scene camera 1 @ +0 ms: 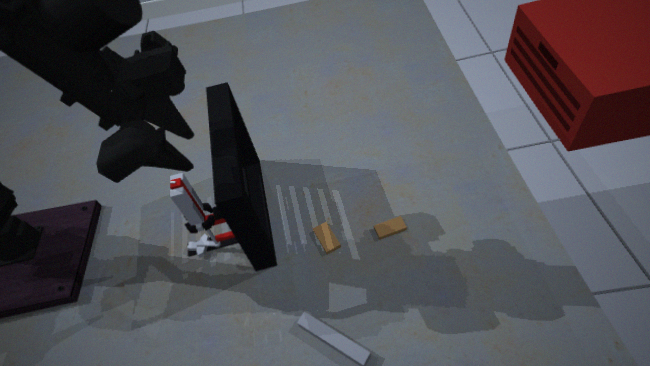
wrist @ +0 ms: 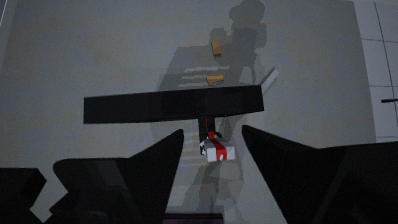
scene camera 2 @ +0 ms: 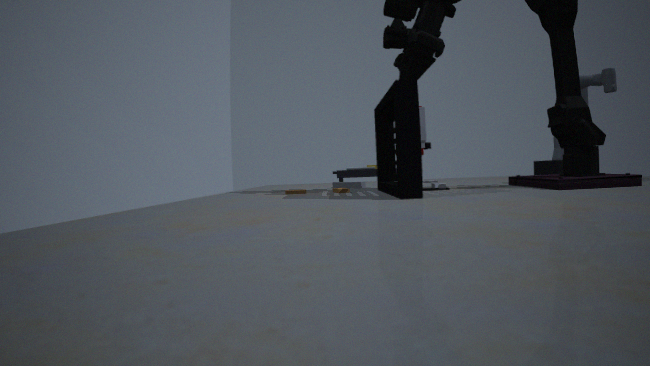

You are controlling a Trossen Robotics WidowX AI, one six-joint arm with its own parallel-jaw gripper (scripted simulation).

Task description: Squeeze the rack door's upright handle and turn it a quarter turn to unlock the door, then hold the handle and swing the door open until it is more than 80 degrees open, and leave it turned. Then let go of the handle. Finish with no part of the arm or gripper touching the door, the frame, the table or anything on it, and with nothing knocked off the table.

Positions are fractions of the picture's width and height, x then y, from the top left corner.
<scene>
My gripper (scene camera 1: 0.29,0.42) is open and holds nothing. Further things: a slatted rack door (wrist: 0.53,0.54).
My gripper shows as well in the wrist view (wrist: 0.53,0.59) and in scene camera 2 (scene camera 2: 0.62,0.25).
</scene>
